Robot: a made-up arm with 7 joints. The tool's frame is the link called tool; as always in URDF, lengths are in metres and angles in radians. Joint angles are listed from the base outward.
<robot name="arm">
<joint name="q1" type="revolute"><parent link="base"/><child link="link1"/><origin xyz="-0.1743 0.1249 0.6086"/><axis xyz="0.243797 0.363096 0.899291"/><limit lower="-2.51" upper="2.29"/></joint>
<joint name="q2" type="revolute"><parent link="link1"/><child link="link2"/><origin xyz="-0.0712 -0.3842 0.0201"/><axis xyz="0 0 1"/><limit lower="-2.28" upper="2.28"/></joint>
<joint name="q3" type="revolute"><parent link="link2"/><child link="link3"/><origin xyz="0.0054 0.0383 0.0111"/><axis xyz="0 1 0"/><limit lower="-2.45" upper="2.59"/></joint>
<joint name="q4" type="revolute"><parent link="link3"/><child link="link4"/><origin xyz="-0.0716 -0.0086 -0.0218"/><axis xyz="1 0 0"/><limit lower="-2.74" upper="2.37"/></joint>
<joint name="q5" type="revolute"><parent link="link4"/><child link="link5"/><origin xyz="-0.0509 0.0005 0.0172"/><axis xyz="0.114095 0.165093 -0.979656"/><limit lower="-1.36" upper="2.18"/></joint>
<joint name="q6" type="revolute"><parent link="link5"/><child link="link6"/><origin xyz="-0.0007 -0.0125 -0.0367"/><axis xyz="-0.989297 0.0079 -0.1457"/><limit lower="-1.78" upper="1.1"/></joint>
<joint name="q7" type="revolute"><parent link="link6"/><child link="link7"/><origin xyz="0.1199 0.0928 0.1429"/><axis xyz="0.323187 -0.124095 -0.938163"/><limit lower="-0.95" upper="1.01"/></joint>
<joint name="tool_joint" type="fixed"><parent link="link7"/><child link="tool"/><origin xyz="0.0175 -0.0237 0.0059" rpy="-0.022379 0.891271 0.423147"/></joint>
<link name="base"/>
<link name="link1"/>
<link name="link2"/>
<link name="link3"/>
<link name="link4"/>
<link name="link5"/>
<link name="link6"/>
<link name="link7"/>
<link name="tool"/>
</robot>
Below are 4 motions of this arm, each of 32 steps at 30 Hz.
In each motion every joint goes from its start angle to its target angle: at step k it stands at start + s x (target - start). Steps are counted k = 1, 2, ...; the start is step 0. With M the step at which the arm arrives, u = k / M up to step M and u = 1 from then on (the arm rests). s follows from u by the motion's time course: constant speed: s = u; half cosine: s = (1 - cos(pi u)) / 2; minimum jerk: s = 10 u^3 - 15 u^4 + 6 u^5.
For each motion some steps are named. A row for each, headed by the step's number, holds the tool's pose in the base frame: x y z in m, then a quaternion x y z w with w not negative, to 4 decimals.
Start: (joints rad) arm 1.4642 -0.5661 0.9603 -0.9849 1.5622 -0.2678 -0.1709
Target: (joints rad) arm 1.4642 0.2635 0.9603 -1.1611 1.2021 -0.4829 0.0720
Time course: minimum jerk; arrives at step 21
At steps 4, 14, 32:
4: 0.2770 0.0663 0.5526 -0.5071 0.5969 0.0722 0.6175
14: 0.1877 0.0824 0.5949 -0.4815 0.4161 0.4366 0.6359
32: 0.1633 0.0704 0.6068 -0.4648 0.3601 0.5282 0.6127

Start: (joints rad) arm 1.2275 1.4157 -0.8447 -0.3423 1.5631 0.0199 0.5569
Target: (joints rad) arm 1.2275 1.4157 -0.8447 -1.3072 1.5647 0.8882 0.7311
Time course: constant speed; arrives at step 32
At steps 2, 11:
2: 0.2470 -0.1065 0.4402 0.3437 0.6219 0.4232 0.5621
11: 0.2317 -0.1215 0.4717 0.3211 0.5458 0.3249 0.7024

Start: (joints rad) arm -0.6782 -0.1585 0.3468 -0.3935 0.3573 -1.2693 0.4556
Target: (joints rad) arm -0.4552 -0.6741 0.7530 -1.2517 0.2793 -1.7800 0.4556
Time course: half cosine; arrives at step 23
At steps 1, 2, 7, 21, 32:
1: -0.5313 -0.1750 0.7748 0.5151 0.0832 -0.1989 0.8296
2: -0.5295 -0.1756 0.7758 0.5150 0.0854 -0.2009 0.8289
7: -0.5036 -0.1860 0.7887 0.5154 0.1196 -0.2269 0.8176
21: -0.3797 -0.2523 0.8068 0.5520 0.2892 -0.2840 0.7287
32: -0.3766 -0.2542 0.8064 0.5535 0.2935 -0.2845 0.7257

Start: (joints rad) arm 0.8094 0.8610 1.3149 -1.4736 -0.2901 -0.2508 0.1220
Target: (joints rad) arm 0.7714 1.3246 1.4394 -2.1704 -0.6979 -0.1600 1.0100
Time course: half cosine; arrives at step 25
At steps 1, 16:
1: -0.1475 -0.2762 0.5909 0.8181 -0.1556 -0.5374 0.1330
16: -0.0371 -0.4036 0.5796 0.8615 0.1831 -0.4663 0.0827

